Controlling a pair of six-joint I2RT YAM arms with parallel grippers.
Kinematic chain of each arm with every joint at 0, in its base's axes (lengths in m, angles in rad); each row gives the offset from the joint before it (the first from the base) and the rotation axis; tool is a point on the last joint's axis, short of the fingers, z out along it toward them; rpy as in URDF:
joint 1: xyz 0 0 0.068 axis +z
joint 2: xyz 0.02 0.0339 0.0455 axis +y
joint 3: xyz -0.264 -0.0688 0 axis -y
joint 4: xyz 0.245 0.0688 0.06 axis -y
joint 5: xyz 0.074 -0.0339 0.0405 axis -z
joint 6: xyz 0.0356 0 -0.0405 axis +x
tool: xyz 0 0 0 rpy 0 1.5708 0
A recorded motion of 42 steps. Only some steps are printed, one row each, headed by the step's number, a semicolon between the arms.
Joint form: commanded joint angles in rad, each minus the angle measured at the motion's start. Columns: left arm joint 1, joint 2, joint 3, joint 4, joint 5, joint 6; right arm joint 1, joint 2, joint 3, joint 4, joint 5, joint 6.
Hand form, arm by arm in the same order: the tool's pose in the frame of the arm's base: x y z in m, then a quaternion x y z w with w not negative. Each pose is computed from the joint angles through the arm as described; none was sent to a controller.
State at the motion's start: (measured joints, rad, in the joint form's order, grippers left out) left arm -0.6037 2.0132 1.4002 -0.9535 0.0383 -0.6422; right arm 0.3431 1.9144 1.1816 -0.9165 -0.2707 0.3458
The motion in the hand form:
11: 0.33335 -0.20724 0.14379 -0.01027 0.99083 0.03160 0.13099; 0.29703 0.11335 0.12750 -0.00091 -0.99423 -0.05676 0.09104
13: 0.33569 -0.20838 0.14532 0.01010 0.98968 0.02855 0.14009; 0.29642 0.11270 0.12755 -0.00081 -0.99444 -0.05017 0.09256
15: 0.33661 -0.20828 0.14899 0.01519 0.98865 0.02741 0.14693; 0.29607 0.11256 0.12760 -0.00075 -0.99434 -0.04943 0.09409
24: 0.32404 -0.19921 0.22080 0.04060 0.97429 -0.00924 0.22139; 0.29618 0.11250 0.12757 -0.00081 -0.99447 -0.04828 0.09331
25: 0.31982 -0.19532 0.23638 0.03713 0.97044 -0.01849 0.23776; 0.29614 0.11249 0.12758 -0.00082 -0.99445 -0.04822 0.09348
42: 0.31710 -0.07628 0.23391 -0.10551 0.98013 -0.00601 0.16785; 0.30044 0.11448 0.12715 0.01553 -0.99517 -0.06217 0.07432
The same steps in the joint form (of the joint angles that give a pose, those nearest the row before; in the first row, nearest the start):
11: 0.0298 0.0286 0.0027 0.2083 -0.2350 0.0660; 0.0027 0.0176 -0.0076 -0.0305 0.1022 -0.0095
13: 0.0305 0.0275 0.0053 0.2277 -0.2354 0.1103; 0.0027 0.0176 -0.0076 -0.0378 0.1137 -0.0095
15: 0.0317 0.0198 0.0080 0.2319 -0.2392 0.1236; 0.0027 0.0175 -0.0076 -0.0412 0.1141 -0.0099
24: 0.0336 -0.1739 0.0115 0.2109 -0.2419 0.1968; 0.0027 0.0176 -0.0076 -0.0404 0.1167 -0.0095
25: 0.0362 -0.2182 0.0114 0.2056 -0.2419 0.1968; 0.0027 0.0175 -0.0076 -0.0408 0.1167 -0.0095
42: 0.3563 -0.3578 -0.1396 0.0992 -0.1423 0.1972; 0.0027 0.0175 -0.0073 0.0019 0.1049 -0.0397

